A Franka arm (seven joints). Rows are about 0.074 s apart.
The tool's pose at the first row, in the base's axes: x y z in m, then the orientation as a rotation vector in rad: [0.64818, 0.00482, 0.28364, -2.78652, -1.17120, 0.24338]
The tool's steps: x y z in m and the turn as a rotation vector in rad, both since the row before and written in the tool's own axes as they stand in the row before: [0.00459, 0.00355, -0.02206, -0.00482, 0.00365, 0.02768]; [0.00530, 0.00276, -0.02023, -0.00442, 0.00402, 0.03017]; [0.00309, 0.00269, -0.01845, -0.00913, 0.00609, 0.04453]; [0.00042, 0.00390, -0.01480, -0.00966, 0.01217, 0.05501]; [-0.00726, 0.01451, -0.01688, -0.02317, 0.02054, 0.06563]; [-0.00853, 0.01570, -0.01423, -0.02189, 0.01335, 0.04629]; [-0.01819, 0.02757, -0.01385, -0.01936, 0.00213, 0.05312]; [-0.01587, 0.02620, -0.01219, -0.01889, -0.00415, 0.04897]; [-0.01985, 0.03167, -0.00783, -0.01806, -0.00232, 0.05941]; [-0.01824, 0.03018, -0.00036, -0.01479, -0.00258, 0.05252]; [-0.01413, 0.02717, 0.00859, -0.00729, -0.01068, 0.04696]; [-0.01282, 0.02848, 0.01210, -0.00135, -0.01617, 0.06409]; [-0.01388, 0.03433, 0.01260, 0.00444, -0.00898, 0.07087]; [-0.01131, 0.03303, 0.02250, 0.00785, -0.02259, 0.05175]
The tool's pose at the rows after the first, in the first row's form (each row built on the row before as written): [0.65800, 0.00479, 0.30423, -2.80775, -1.13461, 0.23812]; [0.66735, 0.00575, 0.32312, -2.82962, -1.09398, 0.23267]; [0.67465, 0.00517, 0.34054, -2.86310, -1.03436, 0.22301]; [0.67989, 0.00194, 0.35456, -2.90036, -0.95808, 0.20481]; [0.68519, -0.01460, 0.37026, -2.95150, -0.86873, 0.16886]; [0.68822, -0.03279, 0.38374, -2.99103, -0.80629, 0.14262]; [0.68771, -0.06597, 0.39721, -3.03152, -0.73256, 0.13411]; [0.68664, -0.09652, 0.40957, 3.06628, 0.66328, -0.13498]; [0.68236, -0.13340, 0.41851, 3.06420, 0.56937, -0.13155]; [0.67628, -0.16807, 0.42065, 3.06101, 0.48699, -0.12963]; [0.67070, -0.19868, 0.41405, 3.06028, 0.41373, -0.14225]; [0.66498, -0.23022, 0.40433, 3.06455, 0.31430, -0.16382]; [0.65726, -0.26739, 0.39492, 3.07296, 0.20476, -0.17506]; [0.64814, -0.30298, 0.37554, 3.07863, 0.12363, -0.20845]
